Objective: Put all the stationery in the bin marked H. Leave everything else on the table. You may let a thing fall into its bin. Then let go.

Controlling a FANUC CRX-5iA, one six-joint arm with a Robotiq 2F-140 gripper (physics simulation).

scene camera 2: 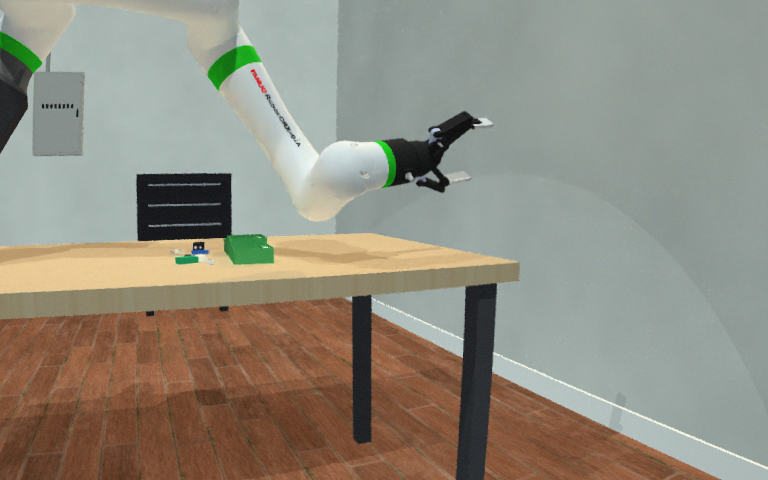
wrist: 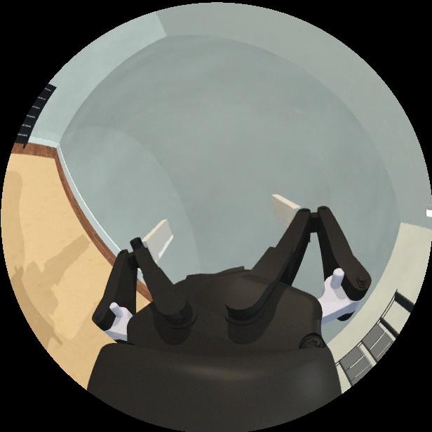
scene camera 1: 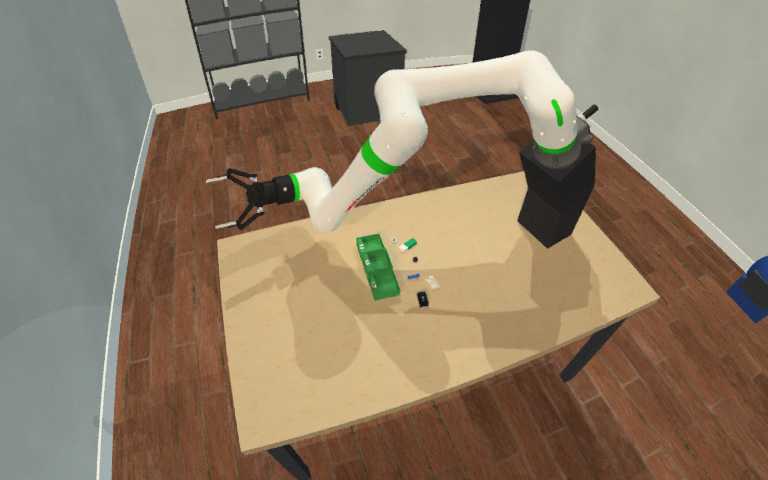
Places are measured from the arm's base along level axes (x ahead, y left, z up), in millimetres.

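Pixels of known places: gripper, fingertip midpoint: (scene camera 2: pixel 478 149) (scene camera 1: pixel 210 204); arm's base at its link origin: (scene camera 1: pixel 556 149).
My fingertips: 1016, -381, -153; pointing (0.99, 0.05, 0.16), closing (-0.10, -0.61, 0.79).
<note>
Ahead of a thing's pixels: the offset from my fingertips to its top centre, as dx, dy, dz.
A green bin block {-452, +272, -201} (scene camera 1: pixel 387 293) (scene camera 2: pixel 253 255) with three compartments stands on the table; its labels are too small to read. Beside it lie a green-and-white block like an eraser {-593, +229, -234} (scene camera 1: pixel 408 245) (scene camera 2: pixel 186 259), a small white piece {-560, +187, -239} (scene camera 1: pixel 394 240) (scene camera 2: pixel 210 261), a small dark round piece {-586, +295, -239} (scene camera 1: pixel 415 259), a blue piece {-542, +358, -237} (scene camera 1: pixel 413 276) (scene camera 2: pixel 199 251), a cream flat piece {-590, +406, -240} (scene camera 1: pixel 432 281) (scene camera 2: pixel 177 250) and a black block {-527, +452, -230} (scene camera 1: pixel 422 298) (scene camera 2: pixel 198 246). My gripper (scene camera 1: pixel 212 204) (scene camera 2: pixel 480 150) (wrist: pixel 219 216) is wide open and empty, sideways, high and far from these things, facing the wall.
The wooden table (scene camera 1: pixel 317 407) (scene camera 2: pixel 441 270) (wrist: pixel 35 210) bears the arm's black pedestal (scene camera 1: pixel 553 203). A shelf rack (scene camera 1: pixel 257 60) and a dark cabinet (scene camera 1: pixel 368 48) stand beyond the table. A blue object (scene camera 1: pixel 750 294) shows at the right edge in scene camera 1.
</note>
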